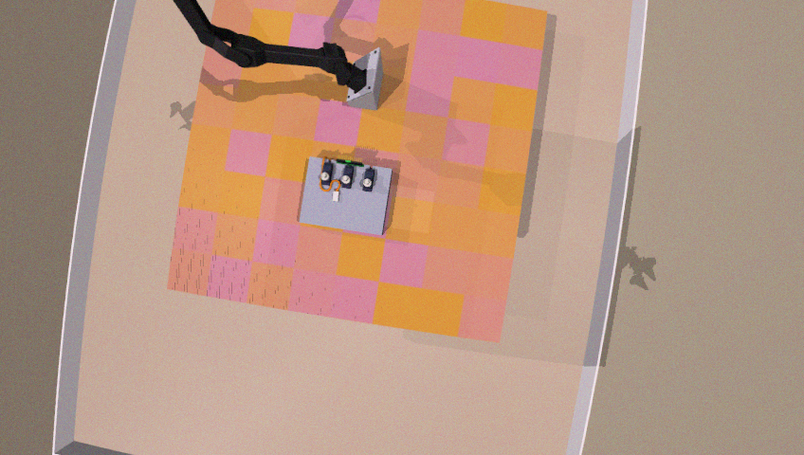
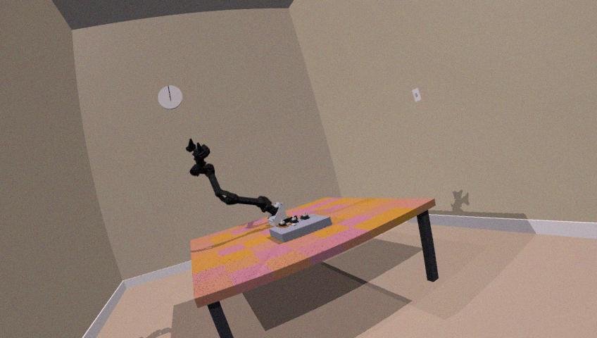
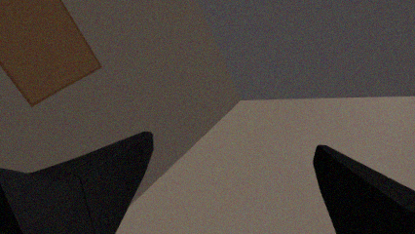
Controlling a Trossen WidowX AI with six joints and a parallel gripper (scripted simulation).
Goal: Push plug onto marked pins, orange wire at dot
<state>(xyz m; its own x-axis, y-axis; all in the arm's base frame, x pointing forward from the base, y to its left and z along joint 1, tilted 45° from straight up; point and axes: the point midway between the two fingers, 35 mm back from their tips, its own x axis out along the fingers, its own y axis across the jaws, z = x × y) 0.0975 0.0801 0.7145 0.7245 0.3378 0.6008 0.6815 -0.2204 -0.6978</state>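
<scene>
My gripper tip is now 67 cm above the grey printed holder, 40 cm short of it and 38 cm to the right of it. Round my gripper tip: green band: 62 cm below, 40 cm to the left, 24 cm ahead; then black header strip: 63 cm below, 41 cm to the left, 24 cm ahead; then dot: 62 cm below, 41 cm to the left, 24 cm ahead.
</scene>
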